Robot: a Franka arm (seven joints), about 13 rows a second.
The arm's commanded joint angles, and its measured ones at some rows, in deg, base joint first. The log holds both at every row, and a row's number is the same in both.
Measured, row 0: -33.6, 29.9, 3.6, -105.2, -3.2, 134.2, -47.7
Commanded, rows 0 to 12: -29.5, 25.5, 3.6, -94.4, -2.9, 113.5, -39.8; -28.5, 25.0, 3.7, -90.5, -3.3, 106.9, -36.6; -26.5, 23.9, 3.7, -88.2, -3.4, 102.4, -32.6; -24.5, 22.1, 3.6, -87.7, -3.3, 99.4, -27.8; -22.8, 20.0, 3.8, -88.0, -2.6, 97.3, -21.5; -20.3, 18.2, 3.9, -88.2, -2.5, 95.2, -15.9; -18.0, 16.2, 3.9, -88.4, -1.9, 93.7, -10.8; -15.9, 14.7, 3.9, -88.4, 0.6, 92.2, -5.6; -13.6, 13.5, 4.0, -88.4, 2.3, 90.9, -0.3; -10.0, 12.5, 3.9, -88.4, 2.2, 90.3, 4.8; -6.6, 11.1, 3.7, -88.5, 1.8, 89.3, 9.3; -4.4, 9.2, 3.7, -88.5, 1.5, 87.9, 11.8; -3.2, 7.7, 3.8, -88.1, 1.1, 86.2, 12.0
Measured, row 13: -6.0, 11.5, 4.6, -87.7, 1.3, 89.2, 8.7
